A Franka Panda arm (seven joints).
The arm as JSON. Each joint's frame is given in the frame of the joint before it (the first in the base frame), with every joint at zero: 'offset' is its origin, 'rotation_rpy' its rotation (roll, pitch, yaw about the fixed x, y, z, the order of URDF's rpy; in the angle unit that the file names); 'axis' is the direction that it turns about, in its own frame. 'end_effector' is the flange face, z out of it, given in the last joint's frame.
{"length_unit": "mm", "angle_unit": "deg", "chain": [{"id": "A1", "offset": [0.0, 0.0, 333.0], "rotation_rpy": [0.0, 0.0, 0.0], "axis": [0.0, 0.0, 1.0]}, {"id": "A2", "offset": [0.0, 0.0, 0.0], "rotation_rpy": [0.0, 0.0, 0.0], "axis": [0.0, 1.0, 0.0]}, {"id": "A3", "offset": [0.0, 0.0, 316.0], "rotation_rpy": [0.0, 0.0, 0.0], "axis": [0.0, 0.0, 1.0]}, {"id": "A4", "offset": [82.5, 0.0, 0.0], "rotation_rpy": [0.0, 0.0, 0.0], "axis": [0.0, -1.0, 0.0]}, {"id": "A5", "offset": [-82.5, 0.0, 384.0], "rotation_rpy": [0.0, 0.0, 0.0], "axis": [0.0, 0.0, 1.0]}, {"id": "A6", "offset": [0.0, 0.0, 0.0], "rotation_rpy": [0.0, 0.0, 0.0], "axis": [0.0, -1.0, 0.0]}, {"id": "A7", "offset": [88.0, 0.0, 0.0], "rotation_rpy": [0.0, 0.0, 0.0], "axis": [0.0, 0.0, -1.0]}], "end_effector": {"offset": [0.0, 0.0, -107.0], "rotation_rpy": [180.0, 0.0, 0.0]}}
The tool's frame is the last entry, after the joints.
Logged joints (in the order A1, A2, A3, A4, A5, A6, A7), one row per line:
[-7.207, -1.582, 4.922, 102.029, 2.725, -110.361, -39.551]
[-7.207, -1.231, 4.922, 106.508, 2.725, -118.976, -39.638]
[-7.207, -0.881, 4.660, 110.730, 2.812, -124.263, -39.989]
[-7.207, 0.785, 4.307, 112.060, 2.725, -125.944, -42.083]
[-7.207, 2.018, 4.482, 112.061, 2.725, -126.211, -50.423]
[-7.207, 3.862, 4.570, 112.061, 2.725, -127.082, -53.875]
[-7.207, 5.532, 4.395, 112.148, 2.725, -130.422, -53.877]
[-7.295, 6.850, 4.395, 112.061, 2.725, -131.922, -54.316]
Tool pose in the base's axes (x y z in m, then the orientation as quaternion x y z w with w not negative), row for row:
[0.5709, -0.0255, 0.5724, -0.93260, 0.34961, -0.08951, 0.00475]
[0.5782, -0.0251, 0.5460, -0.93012, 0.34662, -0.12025, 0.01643]
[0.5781, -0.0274, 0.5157, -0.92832, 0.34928, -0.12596, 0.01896]
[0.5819, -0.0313, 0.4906, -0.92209, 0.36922, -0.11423, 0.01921]
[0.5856, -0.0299, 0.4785, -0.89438, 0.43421, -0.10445, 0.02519]
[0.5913, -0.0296, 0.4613, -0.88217, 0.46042, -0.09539, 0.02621]
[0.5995, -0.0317, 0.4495, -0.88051, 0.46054, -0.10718, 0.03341]
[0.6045, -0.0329, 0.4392, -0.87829, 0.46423, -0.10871, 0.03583]
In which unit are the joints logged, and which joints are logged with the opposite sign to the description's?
The joints are logged in degrees. Opposite sign: A4, A5, A6, A7.
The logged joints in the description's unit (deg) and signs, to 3 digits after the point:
[-7.207, -1.582, 4.922, -102.029, -2.725, 110.361, 39.551]
[-7.207, -1.231, 4.922, -106.508, -2.725, 118.976, 39.638]
[-7.207, -0.881, 4.660, -110.730, -2.812, 124.263, 39.989]
[-7.207, 0.785, 4.307, -112.060, -2.725, 125.944, 42.083]
[-7.207, 2.018, 4.482, -112.061, -2.725, 126.211, 50.423]
[-7.207, 3.862, 4.570, -112.061, -2.725, 127.082, 53.875]
[-7.207, 5.532, 4.395, -112.148, -2.725, 130.422, 53.877]
[-7.295, 6.850, 4.395, -112.061, -2.725, 131.922, 54.316]

